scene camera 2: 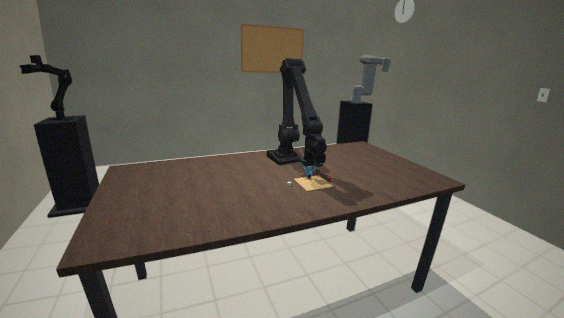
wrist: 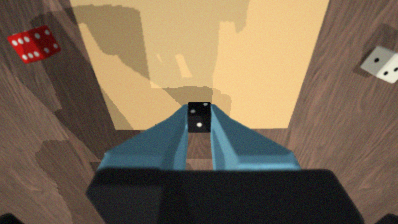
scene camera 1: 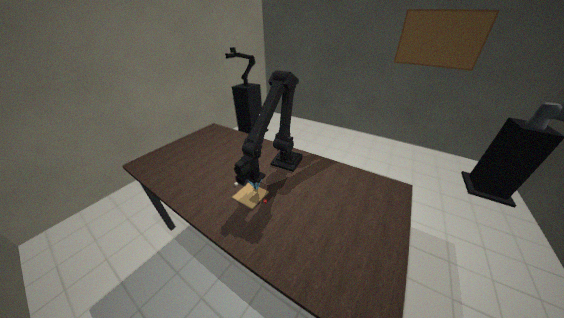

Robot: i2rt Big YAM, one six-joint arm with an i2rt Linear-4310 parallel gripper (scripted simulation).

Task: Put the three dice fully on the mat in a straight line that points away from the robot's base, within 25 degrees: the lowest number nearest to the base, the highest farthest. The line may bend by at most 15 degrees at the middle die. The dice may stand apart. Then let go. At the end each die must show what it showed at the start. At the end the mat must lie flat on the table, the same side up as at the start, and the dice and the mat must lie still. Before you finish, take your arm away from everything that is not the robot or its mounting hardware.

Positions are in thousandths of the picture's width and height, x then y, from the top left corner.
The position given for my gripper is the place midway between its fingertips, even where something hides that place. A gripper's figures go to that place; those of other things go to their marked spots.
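My gripper (wrist: 501, 498) is 13 cm from the lens, and so is a tan mat (wrist: 634, 301), likewise 13 cm from the lens. I see a black die (wrist: 501, 507) 12 cm from the lens and a red die (wrist: 92, 199) 14 cm from the lens, so the black die is nearer to the lens than the red die.
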